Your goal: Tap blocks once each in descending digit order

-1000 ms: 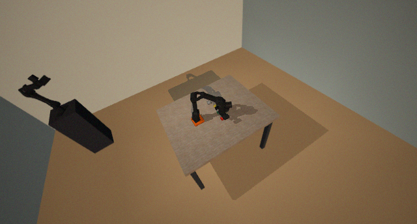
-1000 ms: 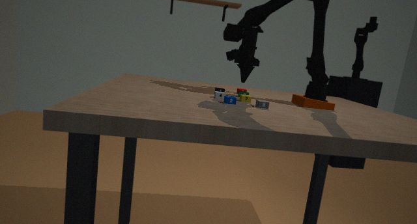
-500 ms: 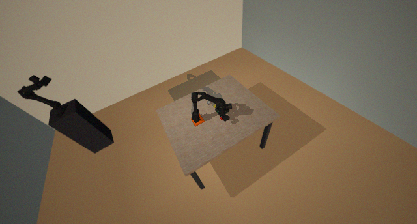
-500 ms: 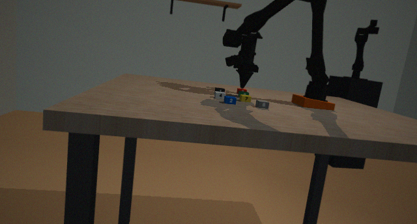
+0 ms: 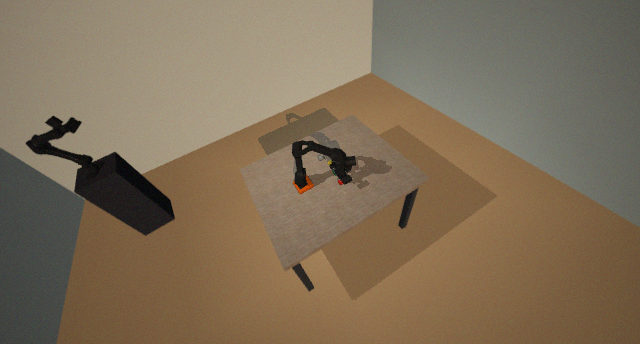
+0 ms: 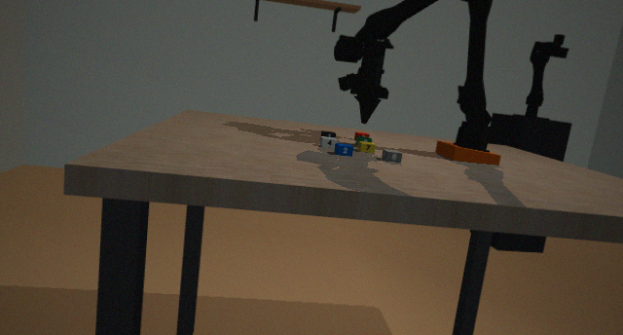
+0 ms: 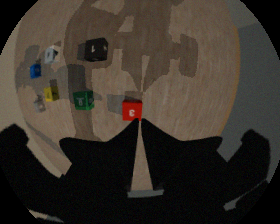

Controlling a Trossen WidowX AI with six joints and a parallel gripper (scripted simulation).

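Right now my gripper tip is 3 cm above the red block and 1 cm to the right of it. The rest, counted from my gripper tip: green block: 10 cm to the left, 3 cm below, 3 cm ahead; then black block: 11 cm ahead, 7 cm to the left, 3 cm below; then yellow block: 20 cm to the left, 5 cm ahead, 3 cm below.
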